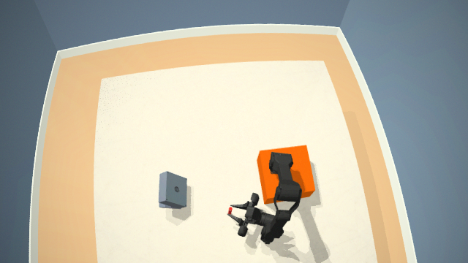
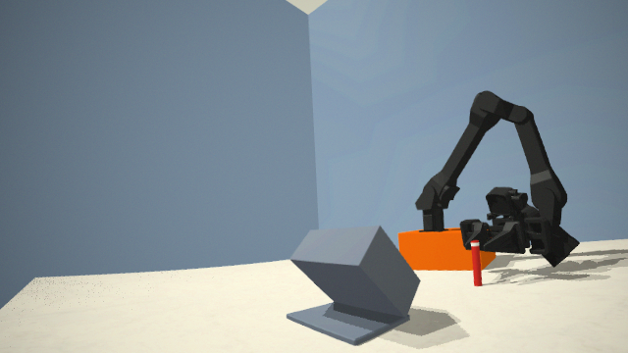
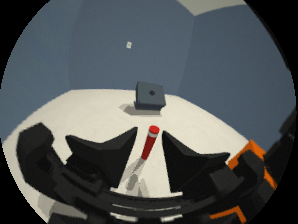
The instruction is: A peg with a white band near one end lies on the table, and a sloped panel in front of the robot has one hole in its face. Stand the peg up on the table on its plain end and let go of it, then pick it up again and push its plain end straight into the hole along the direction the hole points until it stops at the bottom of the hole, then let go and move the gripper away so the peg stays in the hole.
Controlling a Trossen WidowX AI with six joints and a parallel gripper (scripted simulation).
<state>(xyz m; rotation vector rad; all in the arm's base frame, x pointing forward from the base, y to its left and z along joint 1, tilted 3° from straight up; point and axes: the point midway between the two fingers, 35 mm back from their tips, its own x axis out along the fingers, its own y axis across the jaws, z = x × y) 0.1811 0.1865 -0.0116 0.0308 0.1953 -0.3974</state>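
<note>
The red peg is 10 mm behind my gripper tip and 10 mm below it. The rest, counted from my gripper tip: grey sloped panel: 230 mm ahead, 90 mm to the right, 10 mm below; grey foot plate: 250 mm ahead, 90 mm to the right, 70 mm below.
</note>
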